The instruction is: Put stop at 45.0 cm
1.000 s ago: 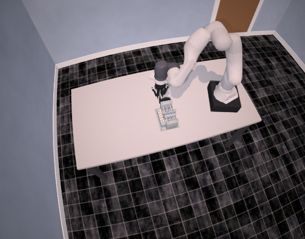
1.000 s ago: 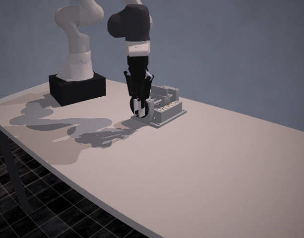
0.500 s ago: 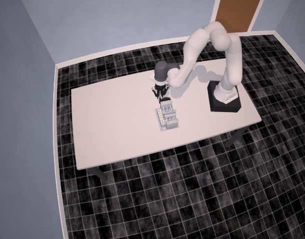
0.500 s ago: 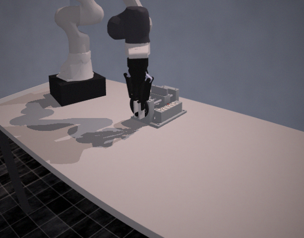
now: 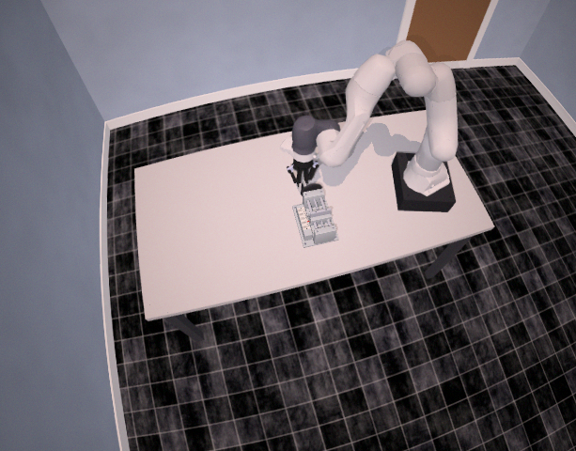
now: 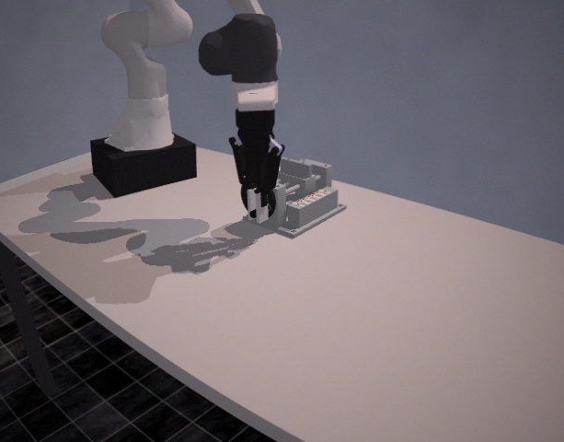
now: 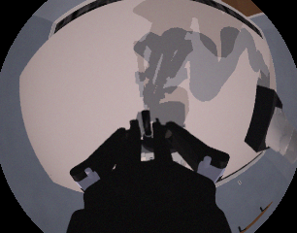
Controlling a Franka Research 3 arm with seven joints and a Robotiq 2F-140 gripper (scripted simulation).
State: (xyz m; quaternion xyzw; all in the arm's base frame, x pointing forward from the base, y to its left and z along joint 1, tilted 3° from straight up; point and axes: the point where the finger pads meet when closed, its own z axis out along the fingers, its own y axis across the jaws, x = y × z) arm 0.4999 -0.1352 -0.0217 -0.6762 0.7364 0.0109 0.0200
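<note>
Right now my hand is 10 mm past the black handwheel, 20 mm to the right of it and 10 mm above it. Also, from my hand: grey stop fixture: 10 mm behind, 160 mm to the left, 10 mm above.
</note>
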